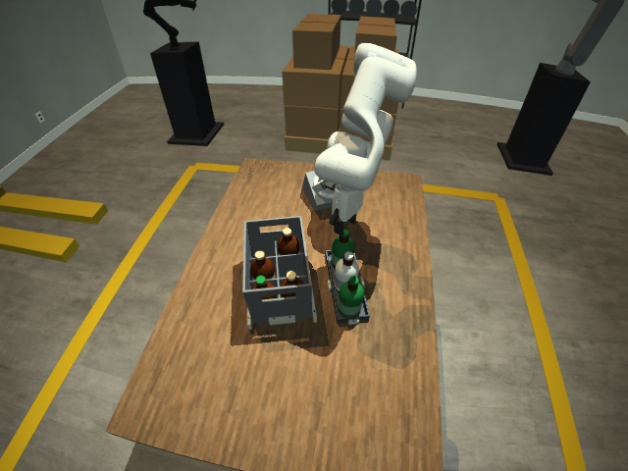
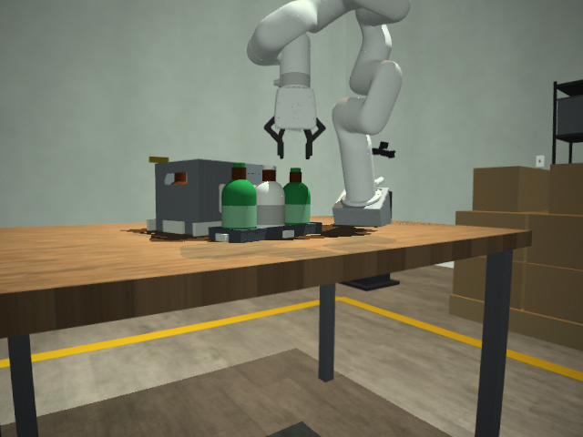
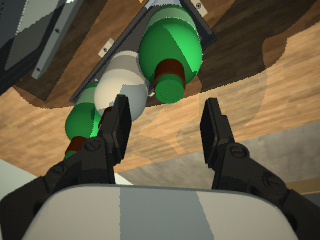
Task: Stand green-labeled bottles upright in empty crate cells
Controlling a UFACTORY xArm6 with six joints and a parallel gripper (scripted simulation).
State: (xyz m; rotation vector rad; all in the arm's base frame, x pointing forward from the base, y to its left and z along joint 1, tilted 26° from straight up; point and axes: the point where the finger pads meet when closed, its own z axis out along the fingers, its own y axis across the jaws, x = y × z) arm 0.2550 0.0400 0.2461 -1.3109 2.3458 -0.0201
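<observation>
Now: hand 120 mm above the white-labeled bottle, 90 mm short of it and 20 mm to the right of it. From my hand the other things lie so: tray: 190 mm below, 90 mm ahead, 20 mm to the left; then grey crate: 190 mm to the right, 120 mm below, 120 mm ahead.
</observation>
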